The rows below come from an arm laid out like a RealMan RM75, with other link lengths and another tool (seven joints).
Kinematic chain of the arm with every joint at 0, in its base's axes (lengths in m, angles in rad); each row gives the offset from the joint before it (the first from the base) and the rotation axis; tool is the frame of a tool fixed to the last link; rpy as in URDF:
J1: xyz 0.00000 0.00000 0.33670 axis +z
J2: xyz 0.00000 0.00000 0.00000 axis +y
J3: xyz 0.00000 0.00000 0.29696 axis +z
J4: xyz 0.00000 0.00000 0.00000 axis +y
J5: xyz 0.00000 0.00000 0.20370 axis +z
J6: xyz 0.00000 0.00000 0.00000 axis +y
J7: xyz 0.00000 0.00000 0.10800 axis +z
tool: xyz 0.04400 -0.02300 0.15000 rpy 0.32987 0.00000 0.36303
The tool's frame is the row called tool.
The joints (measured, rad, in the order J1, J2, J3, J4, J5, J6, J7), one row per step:
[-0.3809 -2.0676 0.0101 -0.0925 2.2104 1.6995 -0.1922]
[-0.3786 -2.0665 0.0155 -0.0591 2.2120 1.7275 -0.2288]
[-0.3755 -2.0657 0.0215 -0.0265 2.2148 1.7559 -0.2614]
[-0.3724 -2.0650 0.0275 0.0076 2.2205 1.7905 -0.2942]
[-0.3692 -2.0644 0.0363 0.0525 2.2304 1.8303 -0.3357]
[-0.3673 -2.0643 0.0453 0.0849 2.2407 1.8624 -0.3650]
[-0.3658 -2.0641 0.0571 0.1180 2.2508 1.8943 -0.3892]
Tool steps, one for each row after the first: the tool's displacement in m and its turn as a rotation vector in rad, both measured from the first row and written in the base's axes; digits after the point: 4 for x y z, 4 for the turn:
[-0.0029 -0.0013 0.0055 -0.0136 -0.0067 -0.0045]
[-0.0054 -0.0034 0.0105 -0.0270 -0.0115 -0.0113]
[-0.0068 -0.0069 0.0159 -0.0428 -0.0180 -0.0240]
[-0.0087 -0.0114 0.0211 -0.0678 -0.0200 -0.0395]
[-0.0090 -0.0161 0.0242 -0.0915 -0.0213 -0.0561]
[-0.0090 -0.0213 0.0267 -0.1147 -0.0177 -0.0759]

